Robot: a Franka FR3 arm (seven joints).
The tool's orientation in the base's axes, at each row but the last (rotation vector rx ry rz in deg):
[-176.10 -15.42 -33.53]
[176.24 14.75 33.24]
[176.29 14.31 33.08]
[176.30 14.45 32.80]
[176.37 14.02 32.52]
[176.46 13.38 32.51]
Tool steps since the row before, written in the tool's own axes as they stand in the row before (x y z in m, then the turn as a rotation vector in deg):
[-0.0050 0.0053 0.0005 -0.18 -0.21 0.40]
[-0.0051 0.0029 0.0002 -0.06 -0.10 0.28]
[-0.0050 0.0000 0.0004 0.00 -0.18 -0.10]
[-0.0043 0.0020 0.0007 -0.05 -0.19 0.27]
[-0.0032 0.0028 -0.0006 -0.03 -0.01 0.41]
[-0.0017 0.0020 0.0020 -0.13 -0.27 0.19]
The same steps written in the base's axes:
[-0.0035 -0.0060 -0.0021 -0.05 0.19 -0.44]
[-0.0041 -0.0037 -0.0019 0.03 0.10 -0.29]
[-0.0045 -0.0008 -0.0022 -0.06 0.17 0.09]
[-0.0034 -0.0026 -0.0021 0.02 0.19 -0.28]
[-0.0027 -0.0033 -0.0005 0.12 0.02 -0.39]
[-0.0006 -0.0022 -0.0024 -0.09 0.25 -0.23]

